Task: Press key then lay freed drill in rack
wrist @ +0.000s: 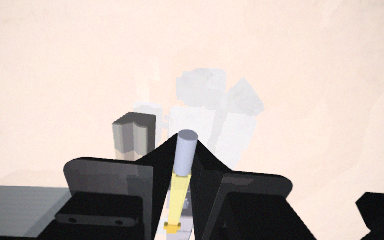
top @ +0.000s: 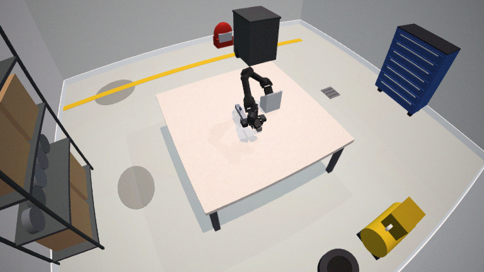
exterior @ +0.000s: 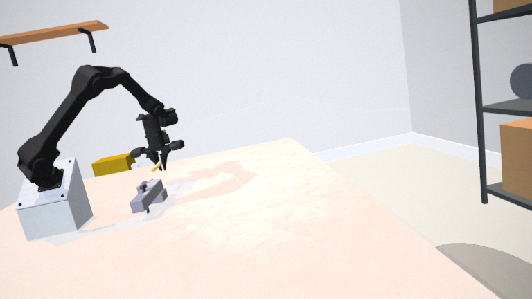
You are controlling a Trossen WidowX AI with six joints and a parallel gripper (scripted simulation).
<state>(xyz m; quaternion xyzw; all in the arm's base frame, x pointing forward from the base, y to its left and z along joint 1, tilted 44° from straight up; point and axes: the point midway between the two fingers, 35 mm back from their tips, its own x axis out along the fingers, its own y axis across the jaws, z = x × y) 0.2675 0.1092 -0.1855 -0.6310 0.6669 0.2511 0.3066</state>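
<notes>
Now: gripper tip 40 mm to the left of the drill and 30 mm below it. Also, from my gripper tip: beige rack: 70 mm behind, 40 mm below, 30 mm to the right; then dark blue key: 230 mm to the right, 10 mm below, 10 mm behind; then grey block: 210 mm to the right, 20 mm below, 10 mm behind.
</notes>
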